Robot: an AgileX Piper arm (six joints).
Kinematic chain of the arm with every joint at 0, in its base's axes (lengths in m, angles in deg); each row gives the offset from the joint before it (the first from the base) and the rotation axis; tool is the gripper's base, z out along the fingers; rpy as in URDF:
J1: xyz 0 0 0.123 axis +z
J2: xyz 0 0 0 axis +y
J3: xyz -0.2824 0 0.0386 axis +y
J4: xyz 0.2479 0 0.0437 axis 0.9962 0 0.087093
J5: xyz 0 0 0 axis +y
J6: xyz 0.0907 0 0.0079 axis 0.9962 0 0.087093
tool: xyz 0 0 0 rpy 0 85 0
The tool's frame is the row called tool.
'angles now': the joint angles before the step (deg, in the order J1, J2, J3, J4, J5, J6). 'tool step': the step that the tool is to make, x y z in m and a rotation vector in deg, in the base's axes. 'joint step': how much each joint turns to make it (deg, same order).
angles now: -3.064, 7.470, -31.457, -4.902, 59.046, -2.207
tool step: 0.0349, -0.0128, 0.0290, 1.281, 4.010, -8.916
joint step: -0.098, 13.427, -6.254, -8.302, -1.727, 10.360
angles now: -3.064, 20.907, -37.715, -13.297, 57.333, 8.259
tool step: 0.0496, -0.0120, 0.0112, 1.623, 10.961, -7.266
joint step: -2.841, 16.186, -6.398, -3.004, 2.364, 4.674
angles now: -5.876, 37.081, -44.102, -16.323, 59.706, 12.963
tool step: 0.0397, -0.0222, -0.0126, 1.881, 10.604, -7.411
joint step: -7.164, 12.850, -2.998, 0.071, 0.951, 0.016
